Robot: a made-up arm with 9 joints. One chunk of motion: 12 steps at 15 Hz.
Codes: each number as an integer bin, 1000 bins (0 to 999) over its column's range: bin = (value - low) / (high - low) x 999, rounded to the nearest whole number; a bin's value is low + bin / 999 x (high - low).
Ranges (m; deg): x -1.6..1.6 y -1.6..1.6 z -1.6..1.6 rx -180..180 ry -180..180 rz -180..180
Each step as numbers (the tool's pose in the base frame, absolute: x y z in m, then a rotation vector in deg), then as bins.
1 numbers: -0.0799 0.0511 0.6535 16.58 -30.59 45.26
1 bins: 475 515 704 546 415 625
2 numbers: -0.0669 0.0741 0.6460 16.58 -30.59 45.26
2 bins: 479 523 701 546 415 625
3 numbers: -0.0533 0.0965 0.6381 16.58 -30.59 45.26
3 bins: 483 530 699 546 415 625
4 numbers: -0.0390 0.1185 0.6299 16.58 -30.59 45.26
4 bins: 487 536 696 546 415 625
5 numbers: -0.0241 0.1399 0.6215 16.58 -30.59 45.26
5 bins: 492 543 694 546 415 625
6 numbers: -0.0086 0.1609 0.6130 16.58 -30.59 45.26
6 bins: 497 550 691 546 415 625
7 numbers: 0.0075 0.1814 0.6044 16.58 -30.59 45.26
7 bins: 502 556 688 546 415 625
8 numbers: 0.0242 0.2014 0.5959 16.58 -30.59 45.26
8 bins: 507 562 686 546 415 625
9 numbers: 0.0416 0.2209 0.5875 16.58 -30.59 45.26
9 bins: 512 568 683 546 415 625
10 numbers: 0.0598 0.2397 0.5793 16.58 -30.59 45.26
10 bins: 518 574 680 546 415 625
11 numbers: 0.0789 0.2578 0.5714 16.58 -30.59 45.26
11 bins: 524 580 678 546 415 625
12 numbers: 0.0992 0.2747 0.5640 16.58 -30.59 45.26
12 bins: 530 585 676 546 415 625
